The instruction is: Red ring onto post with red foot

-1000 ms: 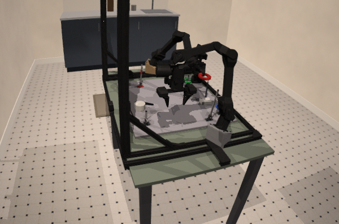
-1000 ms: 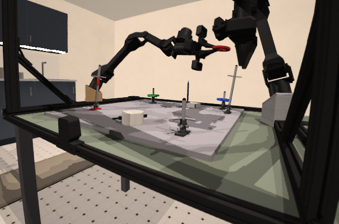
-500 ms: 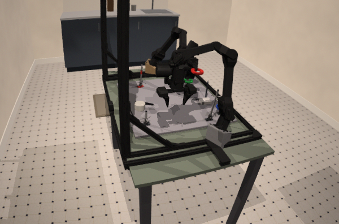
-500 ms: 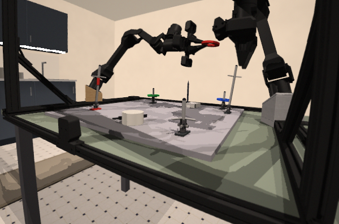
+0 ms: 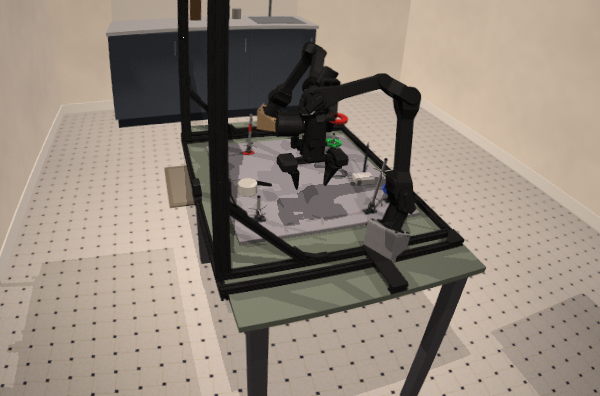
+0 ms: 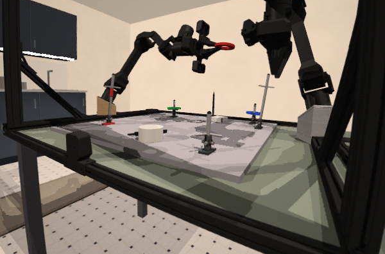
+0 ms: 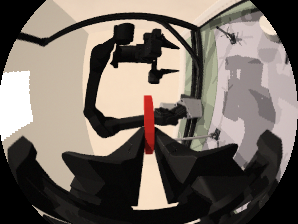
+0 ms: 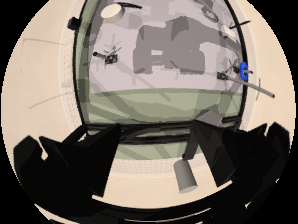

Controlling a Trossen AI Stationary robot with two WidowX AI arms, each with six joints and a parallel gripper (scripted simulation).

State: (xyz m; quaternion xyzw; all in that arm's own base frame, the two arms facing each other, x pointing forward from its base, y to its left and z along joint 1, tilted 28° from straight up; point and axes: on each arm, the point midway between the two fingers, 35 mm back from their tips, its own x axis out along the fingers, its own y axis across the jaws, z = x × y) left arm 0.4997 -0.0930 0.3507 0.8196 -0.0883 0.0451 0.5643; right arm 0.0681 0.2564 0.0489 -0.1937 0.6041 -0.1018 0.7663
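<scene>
Right now the green ring is 180 mm ahead of my left hand, 260 mm to the left of it and 250 mm below it. The rest, counted from my left hand: small white block: 180 mm ahead, 20 mm to the left, 290 mm below; then tall grey post: 90 mm ahead, 180 mm to the right, 180 mm below; then red ring: 10 mm behind, 50 mm to the right.
Right now my right hand is 16 cm short of the red ring, 17 cm to the right of it and 9 cm below it. Also, from my right hand: tall grey post: 27 cm ahead, 3 cm to the left, 9 cm below; then blue ring: 36 cm ahead, 8 cm to the left, 16 cm below; then short grey post: 10 cm behind, 12 cm to the left, 15 cm below.
</scene>
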